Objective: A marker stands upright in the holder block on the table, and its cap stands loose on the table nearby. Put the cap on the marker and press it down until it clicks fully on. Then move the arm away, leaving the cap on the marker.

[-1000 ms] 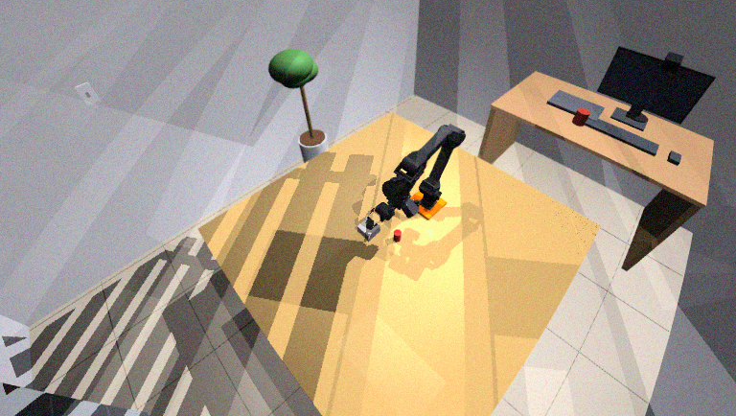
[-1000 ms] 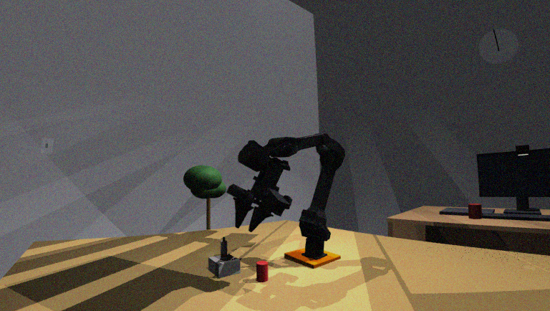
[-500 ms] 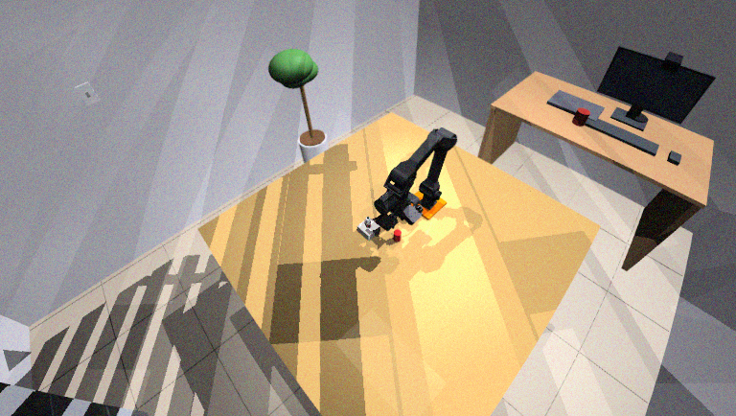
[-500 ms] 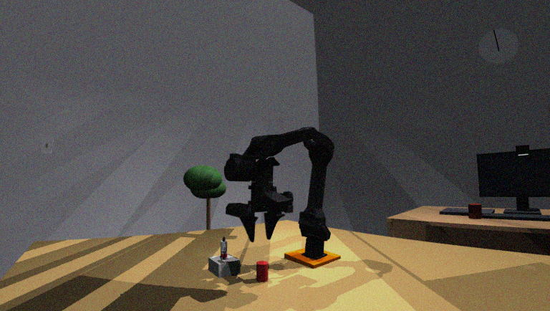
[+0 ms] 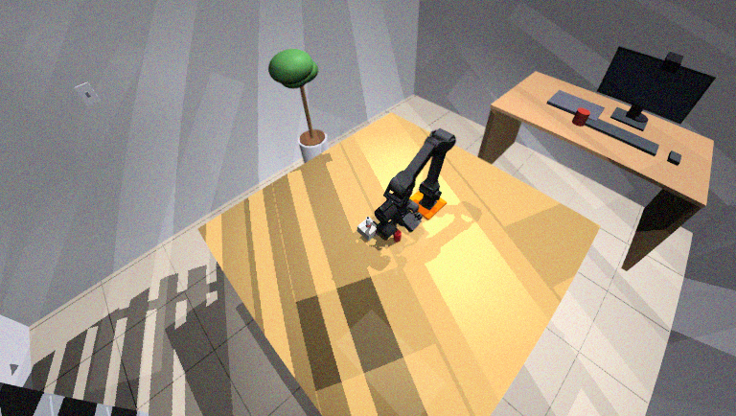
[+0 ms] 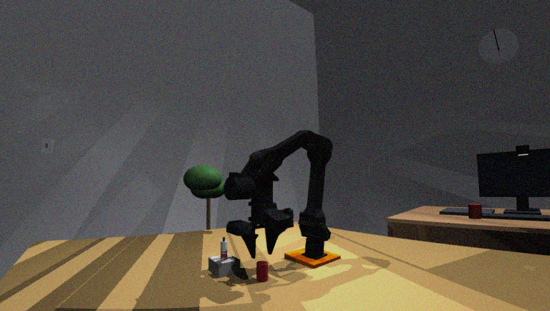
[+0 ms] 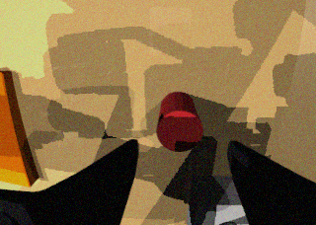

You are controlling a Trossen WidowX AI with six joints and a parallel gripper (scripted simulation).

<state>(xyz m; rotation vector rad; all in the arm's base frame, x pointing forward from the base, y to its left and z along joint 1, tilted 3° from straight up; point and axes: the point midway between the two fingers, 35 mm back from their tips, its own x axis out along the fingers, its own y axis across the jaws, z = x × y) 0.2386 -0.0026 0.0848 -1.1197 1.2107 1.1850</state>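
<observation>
The red marker cap is 4 cm below my gripper tip. Also, from my gripper tip: grey holder block (12 cm to the right, 5 cm below, 4 cm ahead).
</observation>
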